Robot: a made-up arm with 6 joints. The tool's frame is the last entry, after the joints.
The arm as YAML. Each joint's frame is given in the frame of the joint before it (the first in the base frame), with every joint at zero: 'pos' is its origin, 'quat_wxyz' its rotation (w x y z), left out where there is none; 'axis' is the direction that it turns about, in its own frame. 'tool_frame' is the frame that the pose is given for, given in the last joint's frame.
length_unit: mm
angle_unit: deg
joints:
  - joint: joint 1
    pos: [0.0, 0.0, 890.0]
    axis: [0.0, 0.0, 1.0]
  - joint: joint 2
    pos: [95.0, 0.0, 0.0]
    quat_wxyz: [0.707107, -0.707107, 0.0, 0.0]
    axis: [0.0, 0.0, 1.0]
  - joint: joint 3
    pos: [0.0, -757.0, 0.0]
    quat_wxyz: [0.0, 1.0, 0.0, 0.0]
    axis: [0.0, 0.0, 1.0]
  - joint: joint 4
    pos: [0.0, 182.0, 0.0]
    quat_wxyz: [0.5, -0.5, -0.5, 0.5]
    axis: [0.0, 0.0, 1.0]
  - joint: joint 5
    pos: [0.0, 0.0, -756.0]
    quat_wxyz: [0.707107, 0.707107, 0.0, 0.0]
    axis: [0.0, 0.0, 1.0]
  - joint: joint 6
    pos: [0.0, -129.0, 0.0]
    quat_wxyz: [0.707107, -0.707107, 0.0, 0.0]
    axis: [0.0, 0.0, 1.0]
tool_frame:
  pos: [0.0, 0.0, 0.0]
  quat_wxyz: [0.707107, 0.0, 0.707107, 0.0]
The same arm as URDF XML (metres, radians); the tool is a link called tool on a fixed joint. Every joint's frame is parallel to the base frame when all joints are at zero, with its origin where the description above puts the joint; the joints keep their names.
<robot name="arm">
  <joint name="joint 1" type="continuous">
    <parent link="base_link"/>
    <child link="link1"/>
    <origin xyz="0.0000 0.0000 0.8900"/>
    <axis xyz="0 0 1"/>
  </joint>
  <joint name="joint 2" type="continuous">
    <parent link="link1"/>
    <child link="link2"/>
    <origin xyz="0.0950 0.0000 0.0000"/>
    <axis xyz="0 1 0"/>
  </joint>
  <joint name="joint 3" type="continuous">
    <parent link="link2"/>
    <child link="link3"/>
    <origin xyz="0.0000 0.0000 0.7570"/>
    <axis xyz="0 -1 0"/>
  </joint>
  <joint name="joint 4" type="continuous">
    <parent link="link3"/>
    <child link="link4"/>
    <origin xyz="0.0000 0.0000 0.1820"/>
    <axis xyz="-1 0 0"/>
  </joint>
  <joint name="joint 5" type="continuous">
    <parent link="link4"/>
    <child link="link5"/>
    <origin xyz="0.7560 0.0000 0.0000"/>
    <axis xyz="0 -1 0"/>
  </joint>
  <joint name="joint 6" type="continuous">
    <parent link="link5"/>
    <child link="link6"/>
    <origin xyz="0.1290 0.0000 0.0000"/>
    <axis xyz="-1 0 0"/>
  </joint>
  <joint name="tool_fixed" type="fixed">
    <parent link="link6"/>
    <child link="tool"/>
    <origin xyz="0.0000 0.0000 0.0000"/>
  </joint>
  <link name="base_link"/>
  <link name="link1"/>
  <link name="link2"/>
  <link name="link3"/>
  <link name="link4"/>
  <link name="link5"/>
  <link name="link6"/>
  <link name="tool"/>
</robot>

